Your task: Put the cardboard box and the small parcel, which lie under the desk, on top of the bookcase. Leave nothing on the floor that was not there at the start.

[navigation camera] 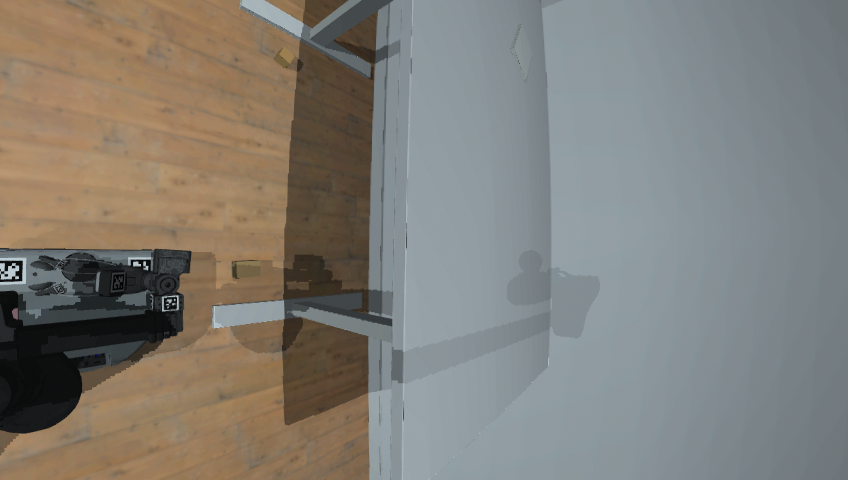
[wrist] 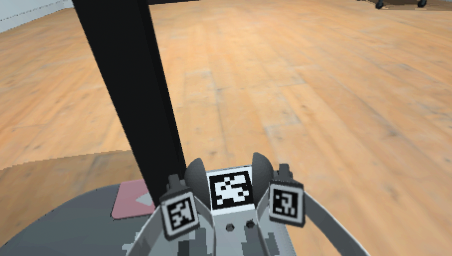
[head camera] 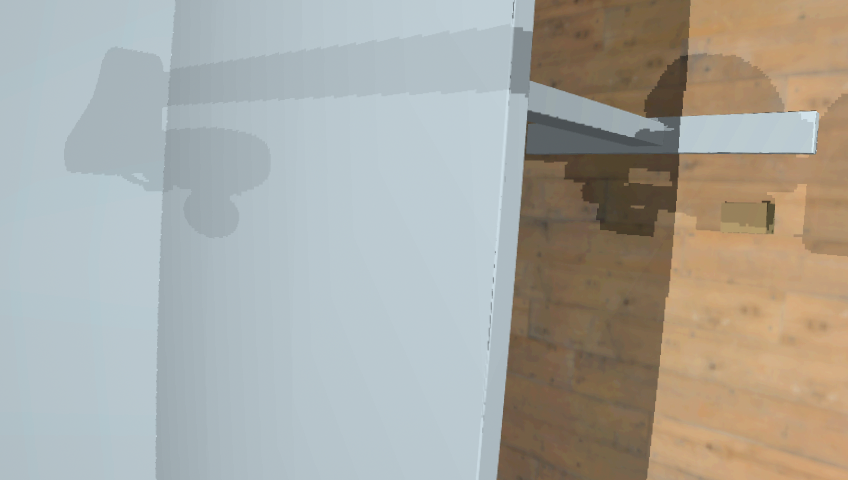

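Pixels of known places: gripper, between the fingertips: (navigation camera: 31,275) (wrist: 228,174); robot's base, origin of its link: (navigation camera: 80,266).
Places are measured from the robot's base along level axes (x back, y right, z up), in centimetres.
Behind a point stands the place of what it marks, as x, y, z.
Observation:
A brown box (head camera: 743,217) @(2.1, 48.0, 5.0) (navigation camera: 246,269) @(2.2, 47.1, 5.1) lies on the floor beside the near foot of the desk (head camera: 386,267) @(-5.7, 46.8, 95.0) (navigation camera: 476,178) @(-19.9, 55.1, 95.0), outside the desk's shadow. A second, more cube-like brown box (navigation camera: 284,57) @(-85.8, 57.9, 5.0) lies by the far foot, at the top of the navigation view. I cannot tell which is the cardboard box and which the parcel. My gripper (navigation camera: 41,275) @(0.7, -8.5, 23.5) (wrist: 228,174) @(0.7, -8.5, 23.5) is folded back over my base, its fingertips apart and nothing between them. It is well away from both boxes. The bookcase does not show.
The near desk foot (head camera: 746,133) (navigation camera: 246,315) sticks out on the floor towards my base. The far foot (navigation camera: 276,17) is beyond it. A pale flat item (navigation camera: 521,52) @(-62.5, 82.3, 96.0) lies on the desk. My mast (wrist: 135,90) @(6.5, -11.6, 30.1) crosses the wrist view. Black castors (wrist: 422,3) @(-164.9, -162.5, 2.8) show at its top right.

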